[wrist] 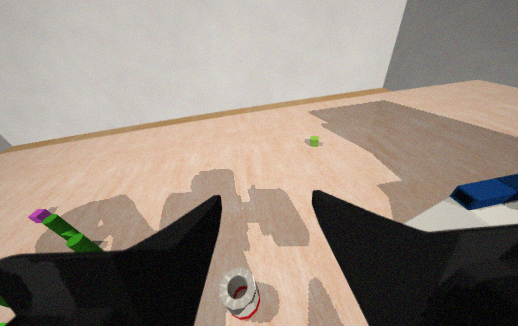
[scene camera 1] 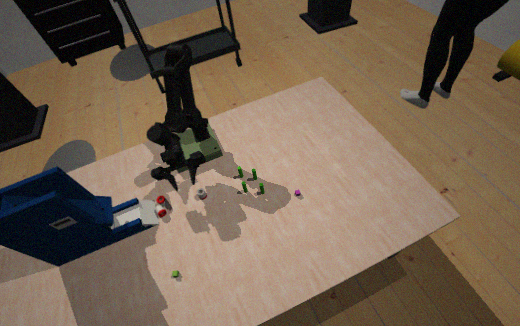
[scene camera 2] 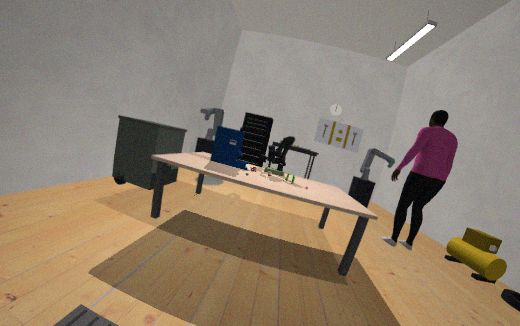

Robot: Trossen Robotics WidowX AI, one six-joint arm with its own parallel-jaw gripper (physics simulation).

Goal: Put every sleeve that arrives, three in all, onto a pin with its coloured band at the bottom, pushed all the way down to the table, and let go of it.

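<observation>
A white sleeve (scene camera 1: 201,193) (wrist: 246,303) stands upright on the table, its red band at the bottom. My gripper (scene camera 1: 185,187) (wrist: 267,199) is open and empty, above the table; in the wrist view the sleeve shows low between the fingers, nearer the left one. Two more sleeves with red bands, one (scene camera 1: 161,199) behind the other (scene camera 1: 161,212), are at the end of the pale chute (scene camera 1: 149,213); how they lie is hard to tell. Four green pins stand bare on the table, among them a back left pin (scene camera 1: 240,172) and a front right pin (scene camera 1: 261,188).
A blue dispenser (scene camera 1: 30,220) (scene camera 2: 227,147) stands at the left with blue rails (wrist: 482,195) beside its chute. A small lime cube (scene camera 1: 175,274) (wrist: 314,142) lies near the front. A magenta cube (scene camera 1: 297,192) (wrist: 39,216) lies right of the pins.
</observation>
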